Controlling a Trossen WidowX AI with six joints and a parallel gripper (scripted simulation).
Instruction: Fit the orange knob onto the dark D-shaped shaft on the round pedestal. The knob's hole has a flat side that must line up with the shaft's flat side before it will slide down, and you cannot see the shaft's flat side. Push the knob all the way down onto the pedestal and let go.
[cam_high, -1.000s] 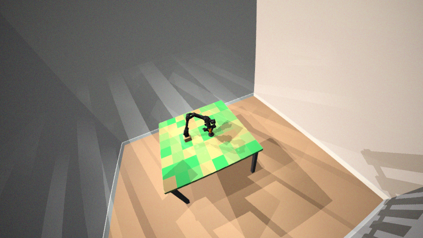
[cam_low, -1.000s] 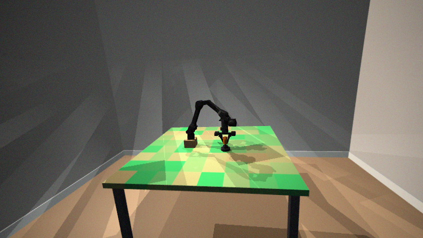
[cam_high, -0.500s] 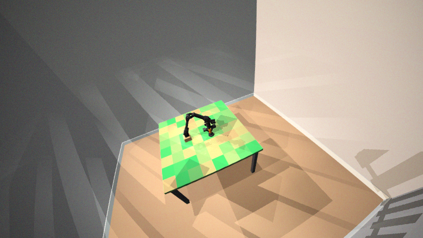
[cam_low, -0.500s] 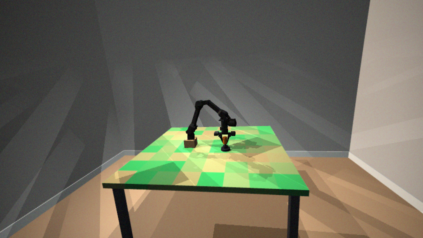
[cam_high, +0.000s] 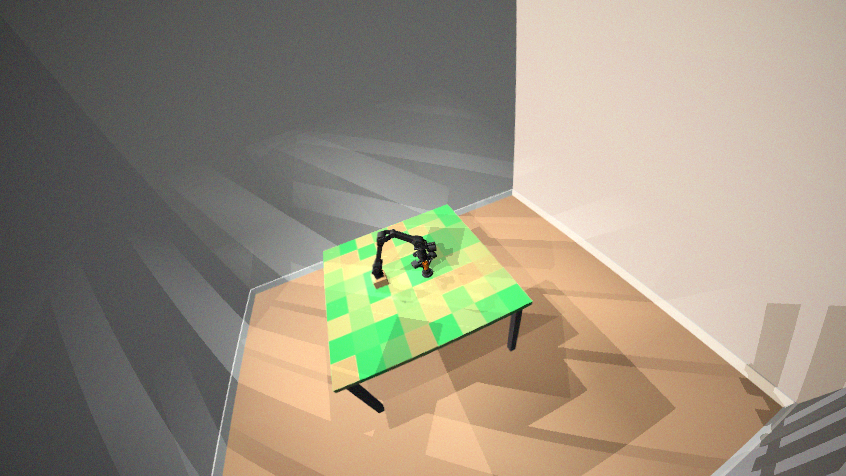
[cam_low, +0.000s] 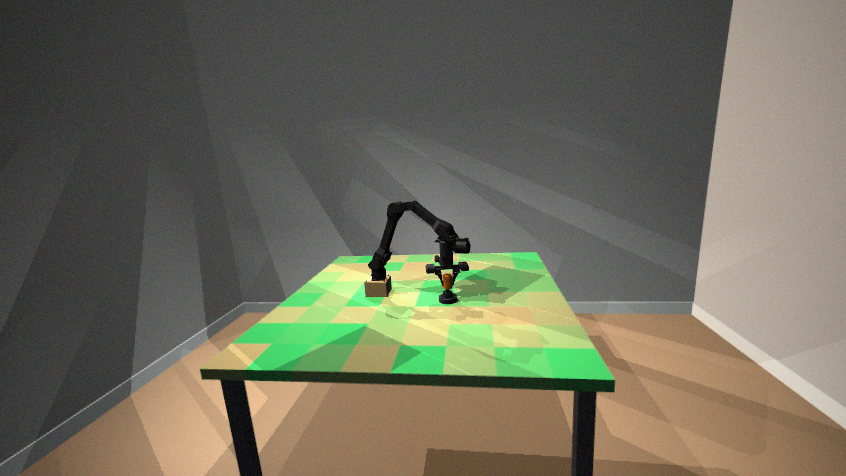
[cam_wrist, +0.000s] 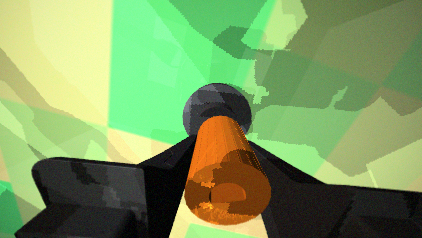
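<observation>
My gripper tip is 2 cm below the orange knob. Also, from my gripper tip: round pedestal: 4 cm below.
</observation>
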